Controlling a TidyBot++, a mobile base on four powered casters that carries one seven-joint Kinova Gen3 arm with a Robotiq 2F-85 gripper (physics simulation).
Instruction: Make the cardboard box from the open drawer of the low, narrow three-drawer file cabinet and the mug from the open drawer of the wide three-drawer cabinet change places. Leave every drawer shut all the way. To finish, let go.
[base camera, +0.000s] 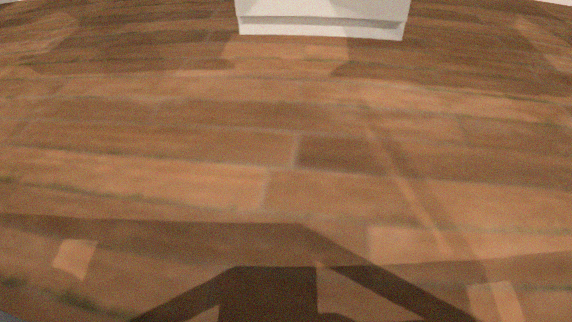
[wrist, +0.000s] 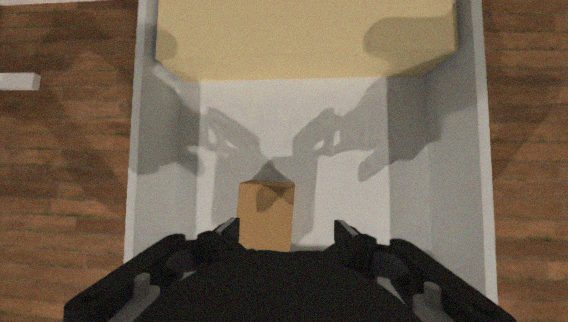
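The small brown cardboard box (wrist: 265, 217) stands in the open white drawer (wrist: 487, 200) in the wrist view, near the low middle. My gripper (wrist: 286, 229) is open with nothing between its fingers. It is above the drawer, with its fingertips to the left and right of the box in the view; the gap in height is hard to judge. The gripper body hides the near end of the drawer and borders the box's lower edge. The lower front of a white cabinet (base camera: 322, 10) shows at the top of the base view. The mug does not show.
A large tan block-like thing (wrist: 300, 40) fills the far part of the drawer, between its side walls. A short white bar (wrist: 17, 81) shows at the left of the wrist view. Wooden floor (base camera: 200, 190) lies before the cabinet, with dark shadows across it.
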